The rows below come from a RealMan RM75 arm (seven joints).
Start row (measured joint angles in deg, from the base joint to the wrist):
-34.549, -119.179, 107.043, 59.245, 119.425, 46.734, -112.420
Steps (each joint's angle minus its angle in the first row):
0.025, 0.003, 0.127, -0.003, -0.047, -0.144, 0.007
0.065, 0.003, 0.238, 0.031, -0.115, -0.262, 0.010
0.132, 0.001, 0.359, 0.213, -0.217, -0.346, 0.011
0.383, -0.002, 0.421, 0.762, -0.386, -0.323, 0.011
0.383, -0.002, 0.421, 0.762, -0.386, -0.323, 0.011
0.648, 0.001, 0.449, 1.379, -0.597, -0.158, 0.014
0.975, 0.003, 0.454, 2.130, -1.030, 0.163, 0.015
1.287, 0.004, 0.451, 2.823, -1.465, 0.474, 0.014
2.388, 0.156, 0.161, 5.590, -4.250, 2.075, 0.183
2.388, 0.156, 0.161, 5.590, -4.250, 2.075, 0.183
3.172, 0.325, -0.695, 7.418, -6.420, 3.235, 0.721
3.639, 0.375, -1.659, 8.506, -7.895, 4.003, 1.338
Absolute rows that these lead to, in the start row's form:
-34.524, -119.176, 107.170, 59.242, 119.378, 46.590, -112.413
-34.484, -119.176, 107.281, 59.276, 119.310, 46.472, -112.410
-34.417, -119.178, 107.402, 59.458, 119.208, 46.388, -112.409
-34.166, -119.181, 107.464, 60.007, 119.039, 46.411, -112.409
-34.166, -119.181, 107.464, 60.007, 119.039, 46.411, -112.409
-33.901, -119.178, 107.492, 60.624, 118.828, 46.576, -112.406
-33.574, -119.176, 107.497, 61.375, 118.395, 46.897, -112.405
-33.262, -119.175, 107.494, 62.068, 117.960, 47.208, -112.406
-32.161, -119.023, 107.204, 64.835, 115.175, 48.809, -112.237
-32.161, -119.023, 107.204, 64.835, 115.175, 48.809, -112.237
-31.377, -118.854, 106.348, 66.663, 113.005, 49.969, -111.699
-30.910, -118.804, 105.384, 67.751, 111.530, 50.737, -111.082

